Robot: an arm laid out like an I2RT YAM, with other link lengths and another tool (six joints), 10 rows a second.
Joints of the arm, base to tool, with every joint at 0 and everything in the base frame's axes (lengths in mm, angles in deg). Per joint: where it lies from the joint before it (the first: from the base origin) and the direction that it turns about. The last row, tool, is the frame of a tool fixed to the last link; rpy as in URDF.
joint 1: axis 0 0 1 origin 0 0 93.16
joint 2: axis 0 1 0 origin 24.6 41.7 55.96
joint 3: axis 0 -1 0 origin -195.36 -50.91 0
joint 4: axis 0 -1 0 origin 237.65 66.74 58.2
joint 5: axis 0 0 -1 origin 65.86 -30.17 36.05
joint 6: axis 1 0 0 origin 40.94 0 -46.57
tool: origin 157 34 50 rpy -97.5 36.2 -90
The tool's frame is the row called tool.
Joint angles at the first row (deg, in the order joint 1, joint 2, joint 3, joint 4, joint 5, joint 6):
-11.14 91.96 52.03 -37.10 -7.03 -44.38
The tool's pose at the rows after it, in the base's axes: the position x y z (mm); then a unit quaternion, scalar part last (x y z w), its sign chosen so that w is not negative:
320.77 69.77 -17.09 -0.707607 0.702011 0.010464 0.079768
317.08 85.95 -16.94 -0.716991 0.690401 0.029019 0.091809
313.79 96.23 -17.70 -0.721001 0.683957 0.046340 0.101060
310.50 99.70 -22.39 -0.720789 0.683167 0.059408 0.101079
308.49 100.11 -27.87 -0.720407 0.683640 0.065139 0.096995
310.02 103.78 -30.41 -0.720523 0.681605 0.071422 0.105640
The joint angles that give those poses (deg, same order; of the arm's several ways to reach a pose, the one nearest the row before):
-8.67 93.54 51.68 -36.18 -9.17 -43.88
-7.16 94.28 51.68 -36.16 -11.51 -43.75
-6.52 95.18 51.68 -36.12 -13.56 -43.72
-6.48 96.53 51.68 -35.94 -14.48 -43.72
-6.46 97.75 51.68 -35.53 -14.50 -43.72
-6.46 98.96 51.68 -34.28 -15.75 -43.72

